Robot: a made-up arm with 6 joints.
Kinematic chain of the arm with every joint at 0, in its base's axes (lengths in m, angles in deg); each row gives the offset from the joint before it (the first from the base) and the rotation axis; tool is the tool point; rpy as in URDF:
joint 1: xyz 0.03 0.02 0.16 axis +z
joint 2: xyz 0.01 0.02 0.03 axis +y
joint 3: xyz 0 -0.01 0.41 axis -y
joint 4: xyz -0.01 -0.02 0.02 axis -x
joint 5: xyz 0.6 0 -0.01 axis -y
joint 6: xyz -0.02 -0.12 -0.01 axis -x
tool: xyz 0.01 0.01 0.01 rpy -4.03 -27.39 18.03
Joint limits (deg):
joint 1: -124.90..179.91
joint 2: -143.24..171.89
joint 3: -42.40..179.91
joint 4: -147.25..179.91
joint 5: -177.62..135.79
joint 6: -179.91..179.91
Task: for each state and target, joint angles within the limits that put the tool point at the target. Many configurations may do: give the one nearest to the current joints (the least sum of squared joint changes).
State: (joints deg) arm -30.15 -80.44 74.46 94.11 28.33 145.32
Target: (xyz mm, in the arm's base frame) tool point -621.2 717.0 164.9
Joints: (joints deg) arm -48.71 -68.69 114.04 97.60 20.69 145.63
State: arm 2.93 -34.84 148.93 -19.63 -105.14 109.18
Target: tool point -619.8 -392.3 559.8
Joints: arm 23.44 -29.13 150.79 -18.50 -104.99 109.60
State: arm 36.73 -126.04 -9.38 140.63 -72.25 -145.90
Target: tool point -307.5 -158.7 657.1
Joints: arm 41.92 -106.65 -28.32 141.77 -72.49 -145.72
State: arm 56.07 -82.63 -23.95 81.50 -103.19 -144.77
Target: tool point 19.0 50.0 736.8
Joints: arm 59.03 -75.01 -42.09 103.86 -104.73 -145.41
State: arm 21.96 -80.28 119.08 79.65 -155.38 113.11
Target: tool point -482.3 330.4 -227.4
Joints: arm -30.88 -69.68 165.51 89.15 -151.67 114.42
